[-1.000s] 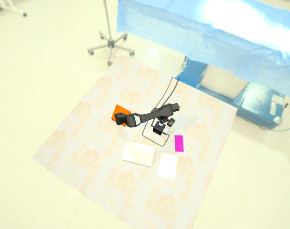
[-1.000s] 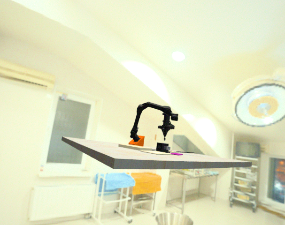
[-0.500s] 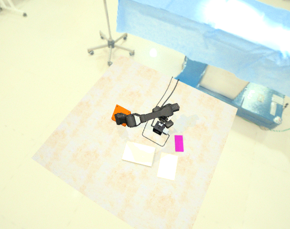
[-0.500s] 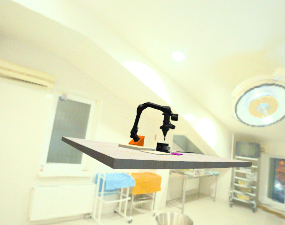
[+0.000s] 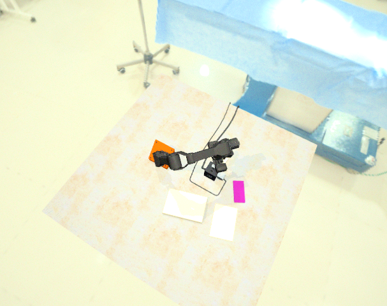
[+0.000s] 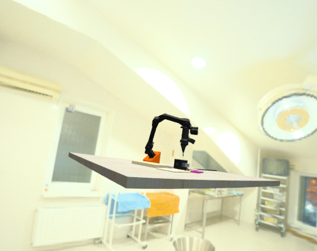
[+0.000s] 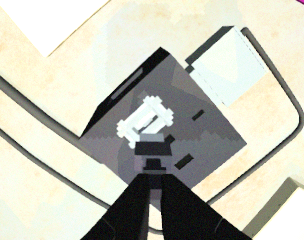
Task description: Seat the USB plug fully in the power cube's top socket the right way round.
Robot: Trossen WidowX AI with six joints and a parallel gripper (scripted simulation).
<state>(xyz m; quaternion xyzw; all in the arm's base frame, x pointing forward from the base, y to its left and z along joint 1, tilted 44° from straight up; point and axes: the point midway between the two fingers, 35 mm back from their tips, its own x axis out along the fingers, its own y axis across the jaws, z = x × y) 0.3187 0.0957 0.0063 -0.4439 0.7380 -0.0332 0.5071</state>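
Right now my gripper tip is 2 cm above the USB plug. Also, from my gripper tip: magenta card (20 cm ahead, 13 cm below, 6 cm to the right).
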